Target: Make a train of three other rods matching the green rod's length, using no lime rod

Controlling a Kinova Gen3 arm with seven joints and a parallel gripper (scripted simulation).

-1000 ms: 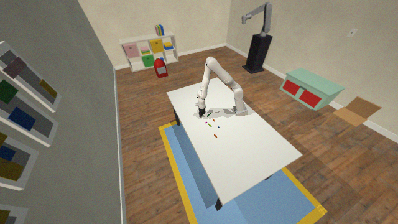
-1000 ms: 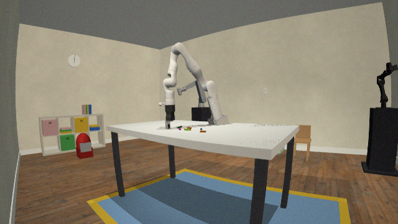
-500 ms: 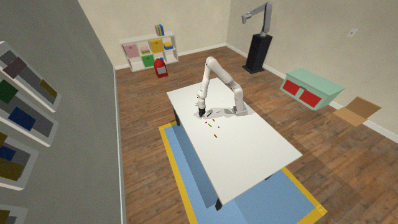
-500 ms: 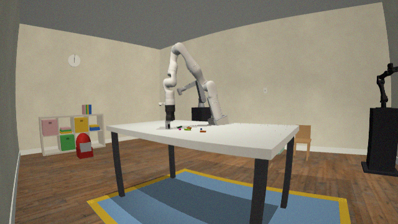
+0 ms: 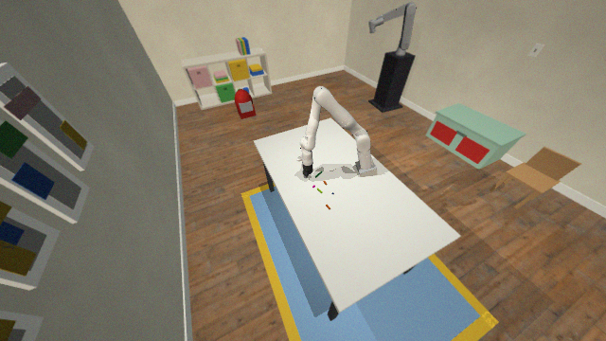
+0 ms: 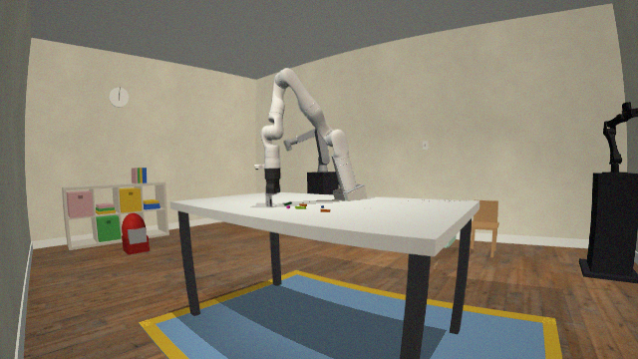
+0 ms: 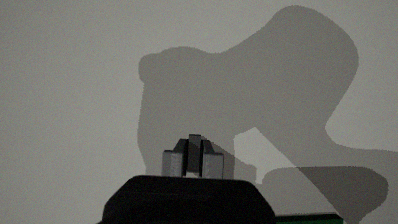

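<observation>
My gripper is now 1 cm above the grey rod. Round my hand: green rod 11 cm behind, 2 cm to the left, 1 cm below; lime rod 17 cm to the left, 5 cm behind, 1 cm below; magenta rod 12 cm to the left, 2 cm behind, 1 cm below.
</observation>
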